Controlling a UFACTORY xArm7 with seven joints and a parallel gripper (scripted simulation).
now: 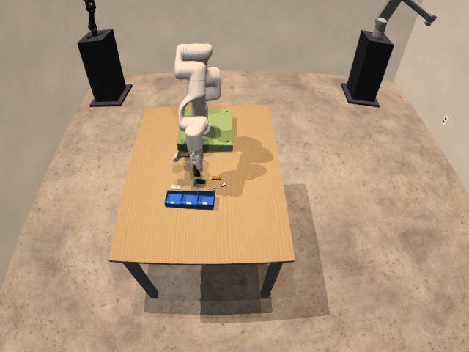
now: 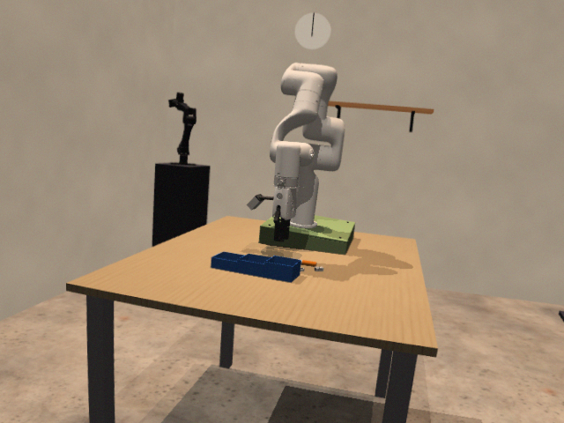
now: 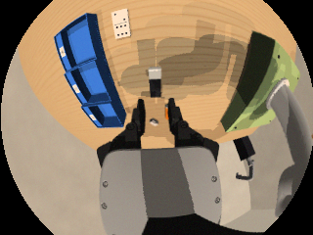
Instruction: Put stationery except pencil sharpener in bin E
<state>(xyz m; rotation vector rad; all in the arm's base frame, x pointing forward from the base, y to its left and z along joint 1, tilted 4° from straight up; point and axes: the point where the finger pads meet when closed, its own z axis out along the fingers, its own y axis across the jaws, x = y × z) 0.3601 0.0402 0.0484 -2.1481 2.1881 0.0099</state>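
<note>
Now: hand 90 mm above the black item and 10 mm to the left of it. Also, from my hand: orange stick (90 mm to the left, 90 mm below, 30 mm behind); blue bin tray (130 mm ahead, 70 mm below, 30 mm to the right); white flat piece (120 mm to the right, 90 mm below, 50 mm ahead).
</note>
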